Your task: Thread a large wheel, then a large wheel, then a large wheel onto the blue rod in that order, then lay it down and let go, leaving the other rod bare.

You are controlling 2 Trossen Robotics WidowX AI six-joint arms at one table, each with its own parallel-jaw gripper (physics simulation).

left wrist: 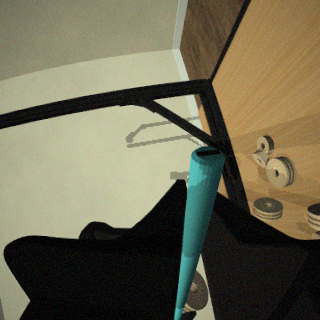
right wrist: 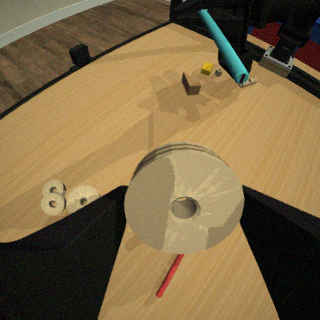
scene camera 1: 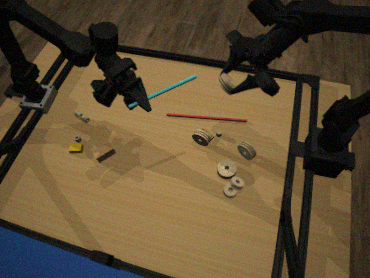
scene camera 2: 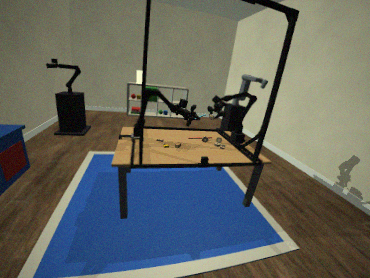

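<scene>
The blue rod is held above the table by my left gripper, shut on it; its visible length is bare. My right gripper is shut on a large wheel, held above the table, apart from the rod's free end, its hole facing the right wrist camera. In scene camera 1, a large wheel, another large wheel and a third large wheel rest on the table. The bare red rod lies behind them.
Two small wheels lie near the third large wheel. A small grey cylinder stands by the first one. A yellow block, a dark block and small pale pieces lie at the left. A black frame edges the table.
</scene>
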